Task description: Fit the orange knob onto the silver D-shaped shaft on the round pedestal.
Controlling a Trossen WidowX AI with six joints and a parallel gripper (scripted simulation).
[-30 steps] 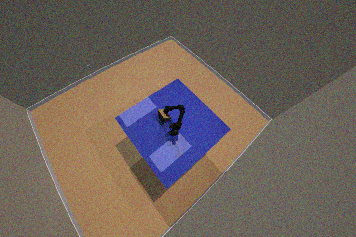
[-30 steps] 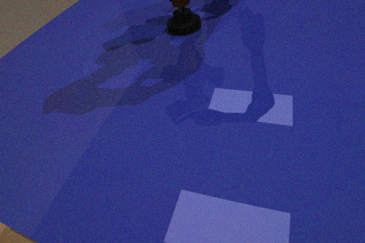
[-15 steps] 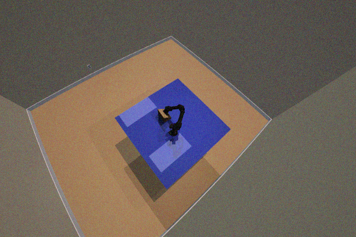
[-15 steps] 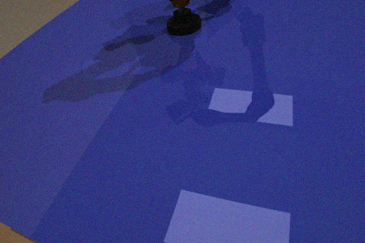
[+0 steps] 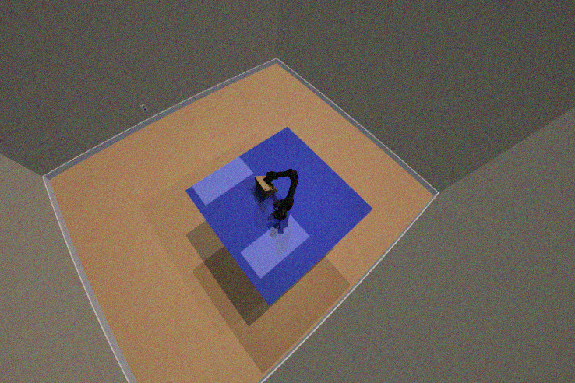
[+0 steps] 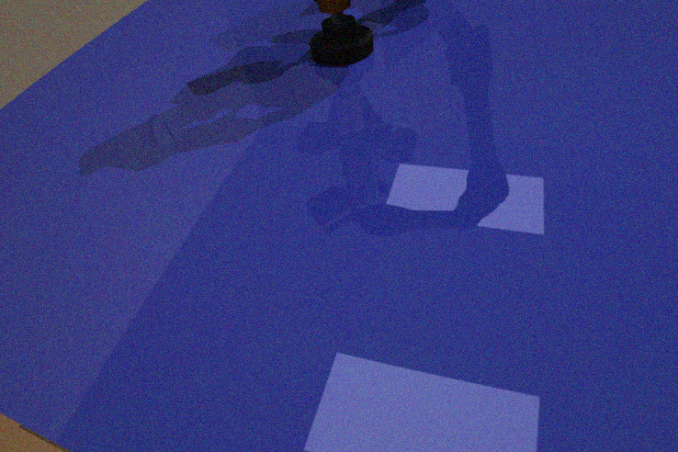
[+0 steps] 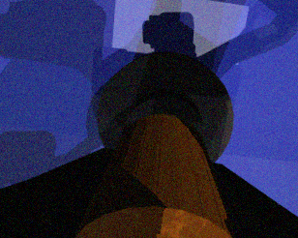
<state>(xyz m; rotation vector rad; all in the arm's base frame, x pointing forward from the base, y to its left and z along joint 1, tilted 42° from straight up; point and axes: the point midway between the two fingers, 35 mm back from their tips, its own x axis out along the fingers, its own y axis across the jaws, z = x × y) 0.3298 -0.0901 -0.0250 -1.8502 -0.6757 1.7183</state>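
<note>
My gripper tip is 30 mm below the orange knob. From my gripper tip the other things lie so: round pedestal 40 mm below.
</note>
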